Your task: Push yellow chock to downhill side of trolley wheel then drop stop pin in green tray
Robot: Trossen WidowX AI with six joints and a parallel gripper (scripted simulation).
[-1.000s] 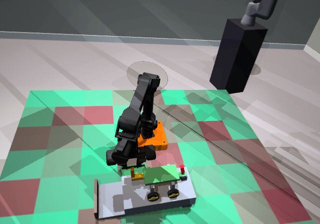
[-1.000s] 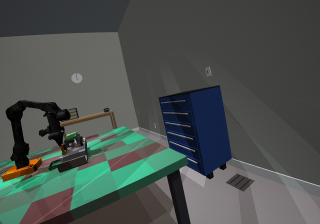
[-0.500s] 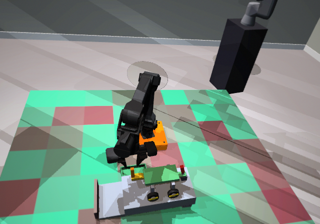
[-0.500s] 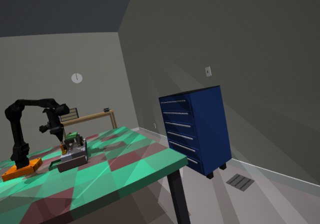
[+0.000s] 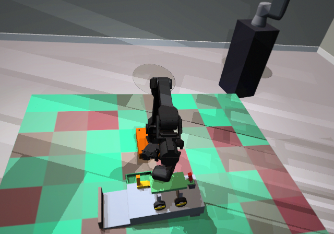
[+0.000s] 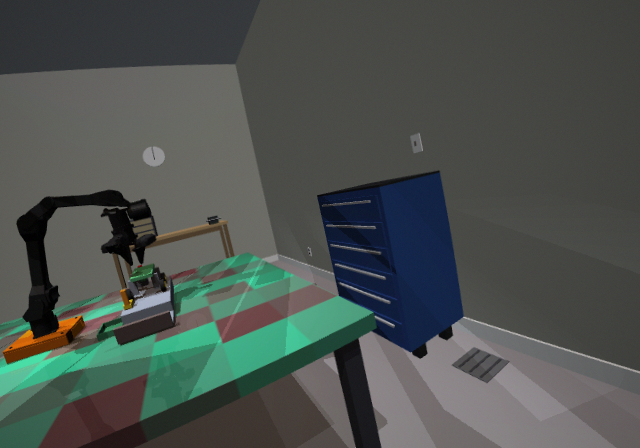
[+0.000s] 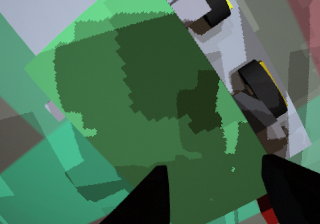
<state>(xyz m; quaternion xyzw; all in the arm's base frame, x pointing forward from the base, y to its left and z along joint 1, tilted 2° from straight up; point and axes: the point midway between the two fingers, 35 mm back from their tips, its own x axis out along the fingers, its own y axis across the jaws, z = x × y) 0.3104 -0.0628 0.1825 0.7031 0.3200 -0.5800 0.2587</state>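
Now: gripper tip 1 cm short of the red-headed stop pin, 9 cm to the right of it and 5 cm above it. The rest, counted from my gripper tip: grey ramp 1 cm ahead, 1 cm to the right, 14 cm below; then trolley 1 cm ahead, 1 cm to the right, 7 cm below; then yellow chock 6 cm behind, 8 cm to the right, 10 cm below.
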